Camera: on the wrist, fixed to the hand. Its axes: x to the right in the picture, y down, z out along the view.
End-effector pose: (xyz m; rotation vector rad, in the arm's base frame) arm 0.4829 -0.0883 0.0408 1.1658 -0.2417 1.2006
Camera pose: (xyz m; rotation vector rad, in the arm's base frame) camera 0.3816 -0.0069 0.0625 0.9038 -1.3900 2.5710
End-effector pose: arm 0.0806 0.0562 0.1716 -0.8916 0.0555 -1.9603
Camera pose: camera 0.0807 -0.0383 0.0797 -0.4817 0.5261 -0.3777
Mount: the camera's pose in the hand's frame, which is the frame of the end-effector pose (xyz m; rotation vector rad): 0.0216 0.0871 -0.0965 0.0522 -0.0459 1.6602
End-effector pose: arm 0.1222 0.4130 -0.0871 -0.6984 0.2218 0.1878
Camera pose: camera 0.1083 0.4174 -0.2181 -0.2972 0.7226 1.7657
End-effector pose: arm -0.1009 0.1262 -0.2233 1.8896 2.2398 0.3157
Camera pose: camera -0.0495 0.1581 -0.1062 -3.0939 -0.1236 -0.3517
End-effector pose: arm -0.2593 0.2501 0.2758 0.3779 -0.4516 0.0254
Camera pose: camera -0.2085 0.3648 0.2354 -0.0371 -0.7032 1.6413
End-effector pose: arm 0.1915 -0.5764 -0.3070 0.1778 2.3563 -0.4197
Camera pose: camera 0.1352 -0.4610 -0.2774 1.8545 1.4158 0.3440
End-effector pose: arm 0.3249 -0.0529 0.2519 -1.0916 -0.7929 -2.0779
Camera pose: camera 0.3377 -0.1838 0.2432 -1.0964 0.1674 -0.5957
